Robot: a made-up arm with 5 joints.
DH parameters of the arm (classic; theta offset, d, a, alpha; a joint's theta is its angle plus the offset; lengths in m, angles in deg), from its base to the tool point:
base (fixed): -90 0.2 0.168 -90
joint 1: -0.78 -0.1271 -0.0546 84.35
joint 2: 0 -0.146 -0.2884 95.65
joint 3: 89.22 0.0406 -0.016 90
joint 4: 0 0.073 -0.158 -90
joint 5: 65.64 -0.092 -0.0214 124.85
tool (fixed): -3.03 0.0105 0 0
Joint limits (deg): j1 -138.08..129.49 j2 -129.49..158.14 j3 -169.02..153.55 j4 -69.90..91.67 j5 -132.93..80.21
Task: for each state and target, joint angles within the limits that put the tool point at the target. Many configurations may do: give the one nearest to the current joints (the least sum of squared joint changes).
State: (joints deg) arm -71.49 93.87 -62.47 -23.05 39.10
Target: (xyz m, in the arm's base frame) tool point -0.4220 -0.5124 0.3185
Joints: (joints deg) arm -82.03 125.13 -38.36 -36.09 40.72
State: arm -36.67 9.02 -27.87 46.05 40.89
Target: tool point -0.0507 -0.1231 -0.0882
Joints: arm -52.50 9.10 -22.84 76.66 41.32
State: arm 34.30 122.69 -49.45 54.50 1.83
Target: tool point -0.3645 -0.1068 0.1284
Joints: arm 29.86 135.25 -12.93 76.26 -3.32
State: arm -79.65 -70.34 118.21 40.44 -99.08
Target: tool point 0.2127 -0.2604 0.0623
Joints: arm -84.77 -51.47 125.51 63.36 -100.02
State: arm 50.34 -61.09 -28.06 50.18 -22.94
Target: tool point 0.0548 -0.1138 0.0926
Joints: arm 45.68 -79.68 -20.48 88.29 -20.68
